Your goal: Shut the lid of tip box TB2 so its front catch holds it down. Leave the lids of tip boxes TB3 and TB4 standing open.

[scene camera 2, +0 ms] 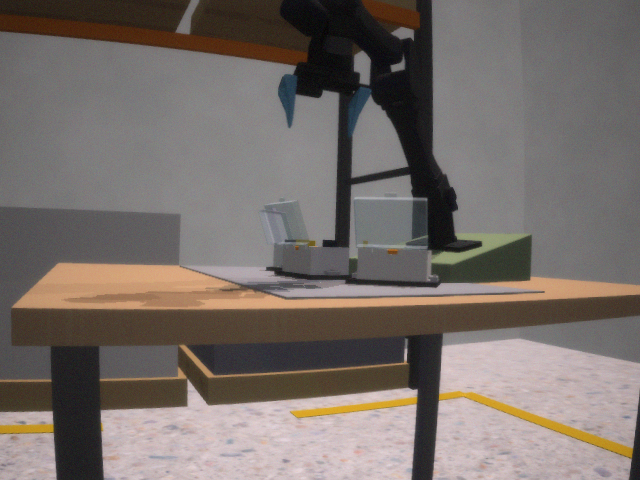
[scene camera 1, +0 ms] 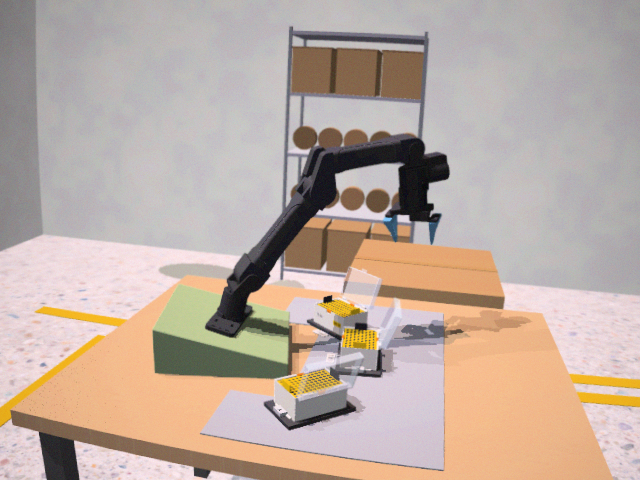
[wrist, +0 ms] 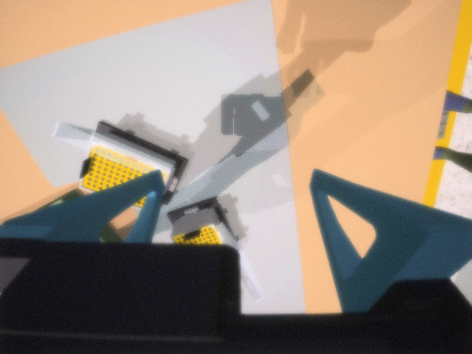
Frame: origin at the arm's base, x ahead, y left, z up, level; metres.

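Where they show: gripper, fingertip midpoint: (scene camera 2: 320, 131) (scene camera 1: 413, 242) (wrist: 236, 177); arm's base at its link origin: (scene camera 2: 442, 246) (scene camera 1: 229, 318).
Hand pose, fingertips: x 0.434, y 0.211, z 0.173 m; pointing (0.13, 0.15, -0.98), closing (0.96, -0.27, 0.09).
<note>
Things, the pixels of their top centre, and the offset from my fingertips. Level surfaces: height alone.
- back box at its top centre: (wrist: 120, 188) (scene camera 2: 397, 246) (scene camera 1: 337, 306) 0.186 m back, 0.046 m right, 0.176 m down
- front box at its top centre: (scene camera 1: 307, 377) 0.203 m back, 0.455 m right, 0.176 m down
- grey mat at its surface level: 0.242 m down
- wooden table at its surface level: 0.245 m down
Three white tip boxes with yellow racks stand on the grey mat, clear lids open; I cannot read their labels. The back box (scene camera 1: 338, 323) (scene camera 2: 391, 266) (wrist: 107, 172) has its lid (scene camera 1: 361, 287) (scene camera 2: 387, 222) upright. The middle box (scene camera 1: 358, 356) (scene camera 2: 328, 260) (wrist: 202, 235) has its lid (scene camera 1: 392, 324) (wrist: 250, 275) leaning outward. The front box (scene camera 1: 317, 405) has its lid (scene camera 1: 356, 369) raised. It is partly hidden behind the middle box in scene camera 2 and does not show in the wrist view. My gripper (scene camera 1: 414, 241) (scene camera 2: 320, 131) (wrist: 236, 177) is open, empty and pointing down, high above the boxes.
The grey mat (scene camera 1: 408, 428) (scene camera 2: 480, 290) (wrist: 190, 55) lies on the wooden table (scene camera 1: 496, 413) (scene camera 2: 124, 279) (wrist: 350, 100). A green wedge (scene camera 1: 217, 356) (scene camera 2: 491, 263) carries the arm's base beside the boxes. A shelf rack (scene camera 1: 356, 37) stands behind the table.
</note>
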